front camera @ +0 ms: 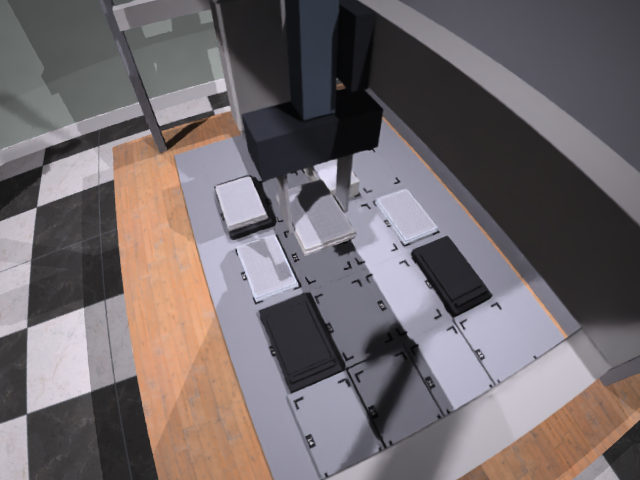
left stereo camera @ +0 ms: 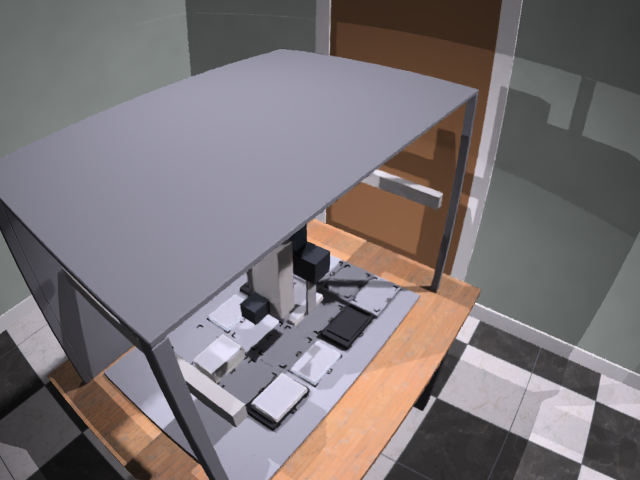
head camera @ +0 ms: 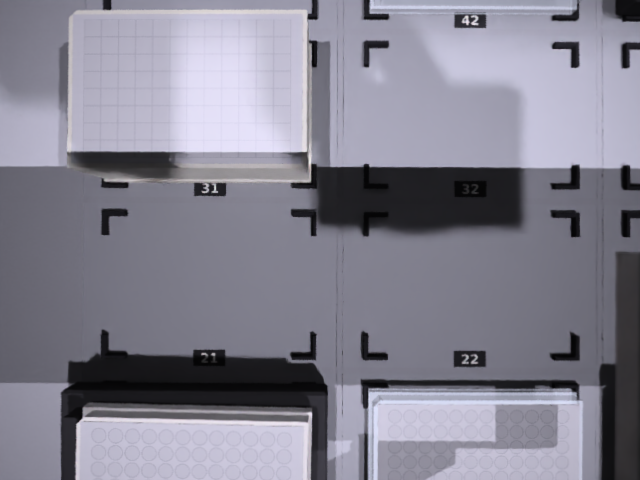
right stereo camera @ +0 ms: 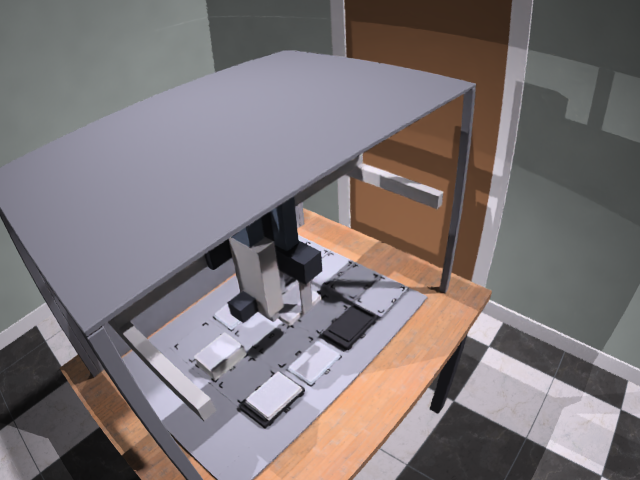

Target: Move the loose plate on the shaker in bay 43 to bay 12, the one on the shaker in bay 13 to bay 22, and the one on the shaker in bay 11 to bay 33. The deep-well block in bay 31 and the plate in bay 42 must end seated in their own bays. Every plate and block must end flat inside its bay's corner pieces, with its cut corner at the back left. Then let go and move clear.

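Places are measured from the robot's base along level axes (x down, y ahead, z right), in millimetres.
Pixels of known places: gripper, between the fingertips: (front camera: 314,214) (left stereo camera: 296,303) (right stereo camera: 294,303); robot's base, origin of its link: (left stereo camera: 277,426) (right stereo camera: 269,424).
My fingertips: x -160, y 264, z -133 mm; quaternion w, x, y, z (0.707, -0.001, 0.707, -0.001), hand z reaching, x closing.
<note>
Ahead of a thing's pixels: the offset from my fingertips to its top centre. "spot": to the spot under its first point.
My gripper (front camera: 316,218) is shut on a loose plate {dx -7, dy -1, dz +0 mm} (front camera: 324,227) (left stereo camera: 295,316), held level and raised over the middle of the deck; its exact bay cannot be told. Bay 22 {spot: dx +160, dy -37, dz +29 mm} (head camera: 469,359) shows its bare corner pieces. The shaker in bay 13 {dx +129, dy +131, dz +89 mm} (front camera: 301,338) (left stereo camera: 347,324) (right stereo camera: 350,325) and the shaker in bay 43 {dx +129, dy +131, dz -232 mm} (front camera: 451,273) are bare. A plate {dx +146, dy -37, dz +90 mm} (front camera: 267,266) (head camera: 475,459) lies in bay 12. Another plate {dx +123, dy -199, dz +92 mm} (front camera: 240,201) (head camera: 191,454) lies on the shaker in bay 11. The deep-well block {dx +118, dy -200, dz -124 mm} (head camera: 191,87) (left stereo camera: 219,356) stands in bay 31. A plate {dx +146, dy -36, dz -231 mm} (front camera: 406,215) lies in bay 42.
A pale column (left stereo camera: 273,279) (right stereo camera: 258,279) with a dark box (left stereo camera: 254,308) (right stereo camera: 241,306) stands over the deck. The corner pieces of bay 33 surround bare deck beside its label {spot: dx +160, dy +125, dz -78 mm} (front camera: 381,304). A dark grey upright shape {spot: dx +4, dy -65, dz -30 mm} (head camera: 628,310) shows at the head view's right edge.
</note>
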